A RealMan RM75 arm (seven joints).
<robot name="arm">
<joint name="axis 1" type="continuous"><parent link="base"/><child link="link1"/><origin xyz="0.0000 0.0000 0.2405" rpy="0.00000 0.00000 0.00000"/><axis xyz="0 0 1"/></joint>
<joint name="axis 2" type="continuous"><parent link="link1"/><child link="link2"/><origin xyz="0.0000 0.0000 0.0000" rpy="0.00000 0.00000 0.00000"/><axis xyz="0 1 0"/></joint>
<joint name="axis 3" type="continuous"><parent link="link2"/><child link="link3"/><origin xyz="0.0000 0.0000 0.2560" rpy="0.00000 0.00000 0.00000"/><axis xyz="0 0 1"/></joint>
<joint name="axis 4" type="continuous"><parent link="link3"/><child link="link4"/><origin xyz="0.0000 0.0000 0.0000" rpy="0.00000 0.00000 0.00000"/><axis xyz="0 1 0"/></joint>
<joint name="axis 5" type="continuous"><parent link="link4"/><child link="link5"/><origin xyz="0.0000 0.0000 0.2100" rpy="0.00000 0.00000 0.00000"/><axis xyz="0 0 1"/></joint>
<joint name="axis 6" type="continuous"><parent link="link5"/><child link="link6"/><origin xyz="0.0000 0.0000 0.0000" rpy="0.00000 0.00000 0.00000"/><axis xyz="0 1 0"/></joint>
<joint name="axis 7" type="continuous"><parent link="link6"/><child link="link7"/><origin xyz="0.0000 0.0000 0.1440" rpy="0.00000 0.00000 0.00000"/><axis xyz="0 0 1"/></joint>
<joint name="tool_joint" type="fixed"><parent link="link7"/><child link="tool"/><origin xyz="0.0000 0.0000 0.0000" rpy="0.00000 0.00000 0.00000"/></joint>
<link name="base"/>
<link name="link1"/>
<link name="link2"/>
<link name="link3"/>
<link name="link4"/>
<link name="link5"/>
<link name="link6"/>
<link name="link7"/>
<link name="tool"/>
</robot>
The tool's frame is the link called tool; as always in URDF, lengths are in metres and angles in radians. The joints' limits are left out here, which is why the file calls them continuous.
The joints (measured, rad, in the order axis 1, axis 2, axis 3, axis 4, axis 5, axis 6, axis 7), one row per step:
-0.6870, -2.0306, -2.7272, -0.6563, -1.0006, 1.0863, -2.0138
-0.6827, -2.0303, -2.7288, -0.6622, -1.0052, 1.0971, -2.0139
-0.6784, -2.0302, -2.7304, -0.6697, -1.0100, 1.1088, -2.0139
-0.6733, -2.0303, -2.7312, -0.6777, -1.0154, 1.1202, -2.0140
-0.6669, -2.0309, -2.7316, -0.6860, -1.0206, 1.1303, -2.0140
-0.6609, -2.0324, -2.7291, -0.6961, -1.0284, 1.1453, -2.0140
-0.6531, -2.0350, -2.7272, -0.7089, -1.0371, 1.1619, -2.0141
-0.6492, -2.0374, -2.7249, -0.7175, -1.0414, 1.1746, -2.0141
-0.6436, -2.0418, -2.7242, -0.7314, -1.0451, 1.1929, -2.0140
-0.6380, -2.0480, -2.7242, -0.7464, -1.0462, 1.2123, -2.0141
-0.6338, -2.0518, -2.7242, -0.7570, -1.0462, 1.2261, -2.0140
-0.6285, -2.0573, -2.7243, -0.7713, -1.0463, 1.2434, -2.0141
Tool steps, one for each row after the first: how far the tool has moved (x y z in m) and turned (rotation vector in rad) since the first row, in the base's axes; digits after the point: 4 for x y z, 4 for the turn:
-0.0001, -0.0013, 0.0015, 0.0006, -0.0053, -0.0040
0.0000, -0.0025, 0.0032, 0.0017, -0.0101, -0.0093
0.0000, -0.0039, 0.0050, 0.0031, -0.0147, -0.0143
-0.0006, -0.0056, 0.0066, 0.0049, -0.0184, -0.0176
0.0002, -0.0074, 0.0077, 0.0034, -0.0241, -0.0267
0.0008, -0.0098, 0.0090, 0.0029, -0.0305, -0.0358
0.0020, -0.0112, 0.0092, -0.0007, -0.0341, -0.0445
0.0035, -0.0135, 0.0096, -0.0049, -0.0384, -0.0561
0.0051, -0.0161, 0.0092, -0.0113, -0.0423, -0.0677
0.0060, -0.0180, 0.0092, -0.0161, -0.0438, -0.0756
0.0073, -0.0205, 0.0090, -0.0218, -0.0459, -0.0857

